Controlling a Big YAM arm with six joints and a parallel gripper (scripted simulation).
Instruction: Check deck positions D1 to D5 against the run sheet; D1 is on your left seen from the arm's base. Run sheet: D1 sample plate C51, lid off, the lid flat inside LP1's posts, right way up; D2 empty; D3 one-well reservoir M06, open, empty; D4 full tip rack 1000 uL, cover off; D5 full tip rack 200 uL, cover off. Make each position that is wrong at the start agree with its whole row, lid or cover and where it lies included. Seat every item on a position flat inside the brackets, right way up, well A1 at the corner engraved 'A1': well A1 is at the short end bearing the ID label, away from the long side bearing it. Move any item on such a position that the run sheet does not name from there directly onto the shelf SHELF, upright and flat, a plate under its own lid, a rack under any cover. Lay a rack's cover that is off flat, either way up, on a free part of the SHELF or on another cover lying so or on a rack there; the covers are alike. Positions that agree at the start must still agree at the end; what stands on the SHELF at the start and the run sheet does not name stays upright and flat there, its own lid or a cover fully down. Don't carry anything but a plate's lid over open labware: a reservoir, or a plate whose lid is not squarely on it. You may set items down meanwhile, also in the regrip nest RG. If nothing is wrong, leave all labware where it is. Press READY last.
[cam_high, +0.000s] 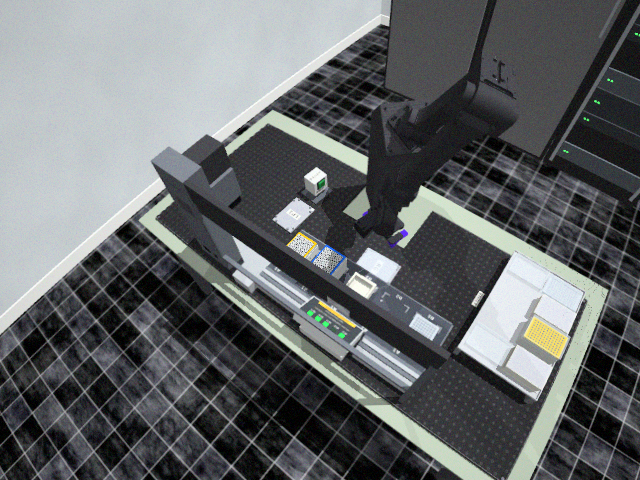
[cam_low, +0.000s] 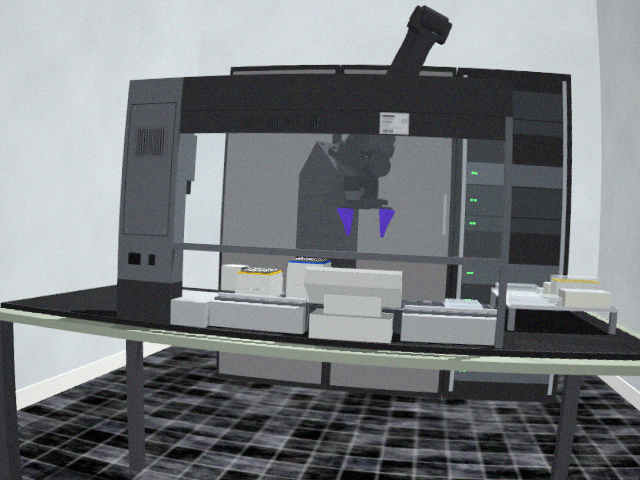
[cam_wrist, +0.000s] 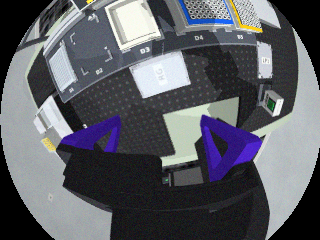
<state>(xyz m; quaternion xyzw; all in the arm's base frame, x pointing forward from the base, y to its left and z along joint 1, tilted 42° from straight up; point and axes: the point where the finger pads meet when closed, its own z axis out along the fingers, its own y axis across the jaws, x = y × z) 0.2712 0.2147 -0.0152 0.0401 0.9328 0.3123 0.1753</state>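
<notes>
My gripper is now 210 mm above the clear plate lid. The rest, counted from my hand: blue-rimmed tip rack (200 mm ahead, 100 mm below, 50 mm to the right); white reservoir (160 mm below, 150 mm ahead, 60 mm to the left); yellow-rimmed tip rack (240 mm ahead, 160 mm to the right, 120 mm below).
</notes>
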